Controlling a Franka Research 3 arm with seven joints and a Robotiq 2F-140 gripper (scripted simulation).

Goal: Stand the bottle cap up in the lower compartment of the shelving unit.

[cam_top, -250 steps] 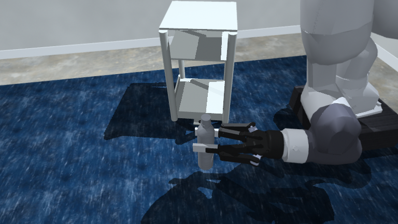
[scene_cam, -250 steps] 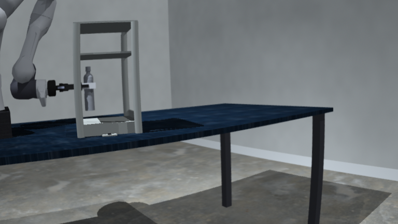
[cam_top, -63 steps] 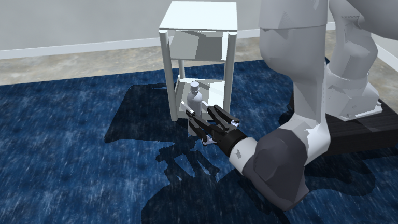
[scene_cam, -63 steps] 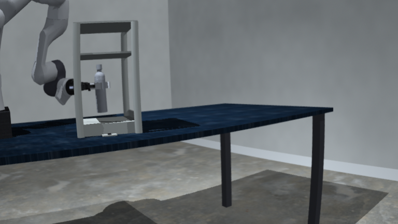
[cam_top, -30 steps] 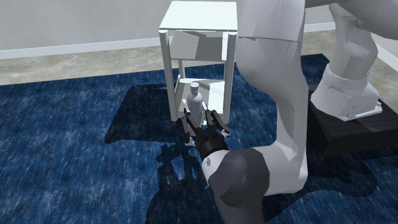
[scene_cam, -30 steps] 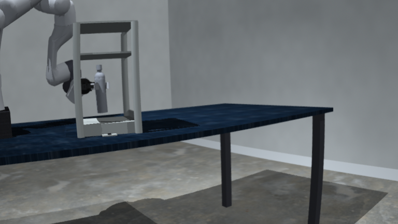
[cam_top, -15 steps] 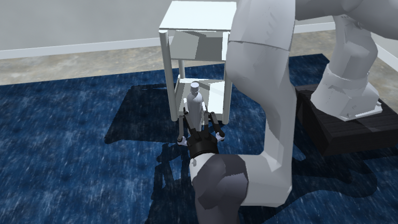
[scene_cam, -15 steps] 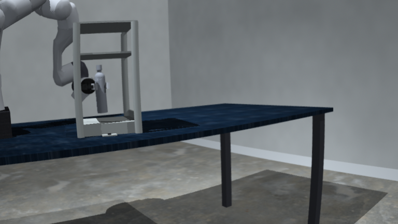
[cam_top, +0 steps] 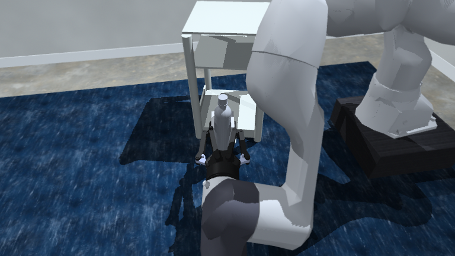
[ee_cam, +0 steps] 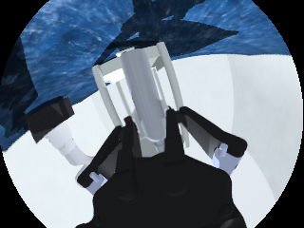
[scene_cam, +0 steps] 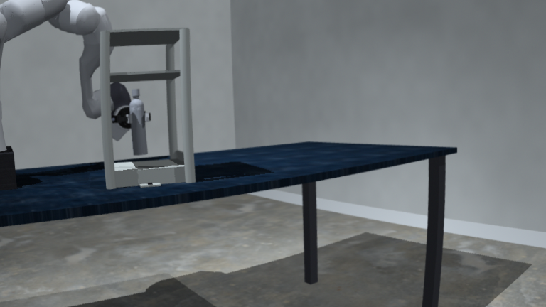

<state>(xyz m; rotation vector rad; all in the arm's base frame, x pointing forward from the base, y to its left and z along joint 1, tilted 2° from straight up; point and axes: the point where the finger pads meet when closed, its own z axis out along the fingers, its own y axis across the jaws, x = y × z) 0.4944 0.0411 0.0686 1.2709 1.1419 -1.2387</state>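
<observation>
Now: hand 40 mm past the white shelving unit, 200 mm to the left of it and 30 mm below it.
</observation>
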